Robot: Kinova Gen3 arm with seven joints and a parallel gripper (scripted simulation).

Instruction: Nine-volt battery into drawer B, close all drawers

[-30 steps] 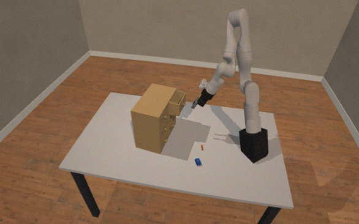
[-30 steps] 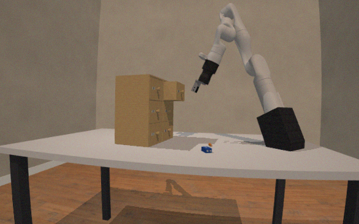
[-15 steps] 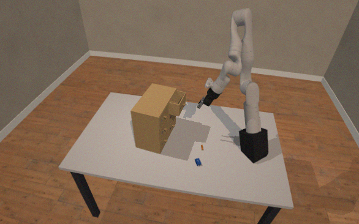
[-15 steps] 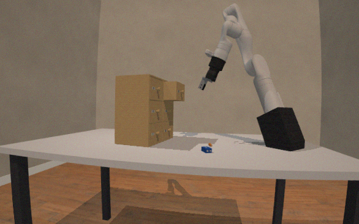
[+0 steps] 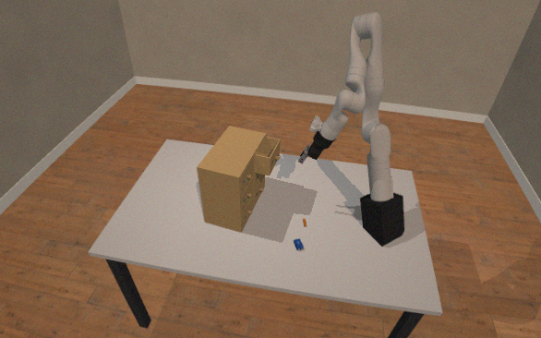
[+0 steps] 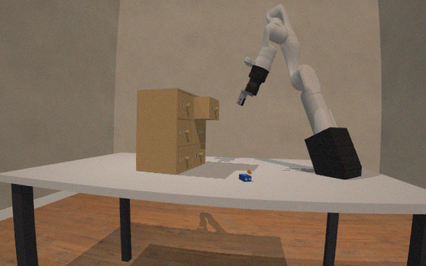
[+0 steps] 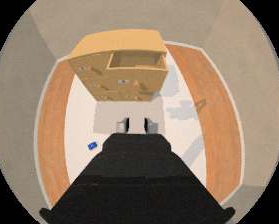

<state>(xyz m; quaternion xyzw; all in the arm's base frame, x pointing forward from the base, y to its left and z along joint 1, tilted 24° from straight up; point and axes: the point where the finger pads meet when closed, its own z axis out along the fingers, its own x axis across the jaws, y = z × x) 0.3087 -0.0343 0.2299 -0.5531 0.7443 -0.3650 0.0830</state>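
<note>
Now: the blue nine-volt battery 290 mm below my hand, 240 mm to the left of it and 20 mm ahead of it. From my hand the other things lie so: drawer marked B: 190 mm ahead, 80 mm to the right, 60 mm below; small orange object: 300 mm below, 110 mm to the left, 20 mm behind.
</note>
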